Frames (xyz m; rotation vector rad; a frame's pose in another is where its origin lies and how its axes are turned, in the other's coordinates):
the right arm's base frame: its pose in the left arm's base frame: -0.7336 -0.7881 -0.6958 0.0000 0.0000 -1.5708
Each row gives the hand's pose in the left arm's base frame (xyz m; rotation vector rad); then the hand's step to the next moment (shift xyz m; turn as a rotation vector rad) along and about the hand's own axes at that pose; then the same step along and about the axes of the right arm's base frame.
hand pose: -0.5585 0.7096 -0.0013 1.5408 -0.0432 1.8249
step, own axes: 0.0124 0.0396 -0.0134 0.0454 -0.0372 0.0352
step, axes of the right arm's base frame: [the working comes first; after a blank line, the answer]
step, axes of the left arm's base frame: -0.0329 -0.0164 0.0235 0.0493 0.0336 0.0336

0.0164 -0.0329 0.0235 -0.0336 0.0493 0.0336
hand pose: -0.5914 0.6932 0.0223 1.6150 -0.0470 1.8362
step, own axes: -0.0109 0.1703 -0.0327 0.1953 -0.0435 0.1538
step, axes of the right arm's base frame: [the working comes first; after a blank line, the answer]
step, axes of the left arm's base frame: -0.1141 -0.1209 0.0506 0.1554 0.0539 0.1914

0.1209 -0.1141 0.0506 -0.0539 0.1554 0.1914
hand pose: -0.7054 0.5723 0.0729 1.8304 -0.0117 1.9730
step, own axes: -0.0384 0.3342 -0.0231 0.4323 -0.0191 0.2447
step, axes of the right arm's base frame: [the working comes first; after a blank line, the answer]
step, axes of the left arm's base frame: -0.1295 -0.3059 0.0576 0.2284 0.0788 0.4345

0.3059 -0.1295 0.0576 -0.0788 0.2284 0.4345
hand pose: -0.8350 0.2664 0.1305 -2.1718 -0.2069 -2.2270
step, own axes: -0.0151 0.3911 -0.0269 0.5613 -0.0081 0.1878
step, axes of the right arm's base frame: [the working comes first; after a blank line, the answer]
step, axes of the left arm's base frame: 0.0166 -0.3917 0.0149 0.1693 0.0712 0.5627

0.3917 0.0166 0.0149 -0.0712 0.1693 0.5627
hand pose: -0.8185 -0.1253 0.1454 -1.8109 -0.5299 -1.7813
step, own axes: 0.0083 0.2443 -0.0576 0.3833 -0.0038 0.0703
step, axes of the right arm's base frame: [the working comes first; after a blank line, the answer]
step, axes of the left arm's base frame: 0.1071 -0.2264 -0.0180 0.0714 0.0112 0.3830

0.2264 0.1071 -0.0180 -0.0112 0.0714 0.3830
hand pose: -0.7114 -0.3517 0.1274 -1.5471 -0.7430 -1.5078
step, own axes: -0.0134 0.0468 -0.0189 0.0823 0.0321 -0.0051
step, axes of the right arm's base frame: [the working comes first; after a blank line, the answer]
step, axes of the left arm's base frame: 0.0297 -0.0370 -0.0218 0.0338 -0.0309 0.0757

0.0370 0.0297 -0.0218 0.0309 0.0338 0.0757
